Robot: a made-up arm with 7 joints.
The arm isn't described. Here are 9 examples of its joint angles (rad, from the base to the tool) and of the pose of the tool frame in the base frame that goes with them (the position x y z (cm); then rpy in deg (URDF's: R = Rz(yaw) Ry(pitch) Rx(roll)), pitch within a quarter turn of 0, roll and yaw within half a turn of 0).
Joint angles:
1: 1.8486 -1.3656 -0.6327 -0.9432 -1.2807 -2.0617 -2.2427
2: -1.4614 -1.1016 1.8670 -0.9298 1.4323 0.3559 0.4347
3: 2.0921 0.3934 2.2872 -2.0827 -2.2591 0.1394 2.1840
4: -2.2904 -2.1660 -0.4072 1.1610 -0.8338 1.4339 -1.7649
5: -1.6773 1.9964 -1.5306 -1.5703 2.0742 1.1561 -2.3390
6: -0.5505 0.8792 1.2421 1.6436 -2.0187 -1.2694 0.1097
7: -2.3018 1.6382 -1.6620 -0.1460 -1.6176 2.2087 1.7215
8: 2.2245 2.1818 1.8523 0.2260 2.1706 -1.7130 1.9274
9: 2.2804 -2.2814 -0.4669 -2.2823 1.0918 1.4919 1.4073
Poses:
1: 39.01 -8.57 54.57 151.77 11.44 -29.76
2: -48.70 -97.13 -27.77 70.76 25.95 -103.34
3: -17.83 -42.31 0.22 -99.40 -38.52 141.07
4: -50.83 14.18 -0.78 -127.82 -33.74 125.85
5: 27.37 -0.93 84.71 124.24 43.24 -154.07
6: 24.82 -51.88 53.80 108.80 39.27 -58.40
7: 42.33 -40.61 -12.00 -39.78 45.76 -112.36
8: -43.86 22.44 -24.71 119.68 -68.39 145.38
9: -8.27 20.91 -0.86 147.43 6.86 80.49
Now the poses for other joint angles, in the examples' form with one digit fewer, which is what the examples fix.
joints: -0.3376 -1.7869 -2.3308 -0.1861 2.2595 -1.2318 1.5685
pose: -44.5 -24.0 -63.4 110.7 -9.3 -152.1
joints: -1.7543 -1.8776 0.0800 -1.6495 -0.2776 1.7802 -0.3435
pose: -59.9 24.9 -30.4 -151.8 60.5 -89.6
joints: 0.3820 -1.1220 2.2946 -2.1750 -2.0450 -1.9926 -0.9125
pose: -7.5 -42.1 -29.0 -48.1 42.1 -1.7
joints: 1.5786 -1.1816 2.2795 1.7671 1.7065 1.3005 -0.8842
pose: 31.8 0.9 -44.6 -35.6 21.2 26.3
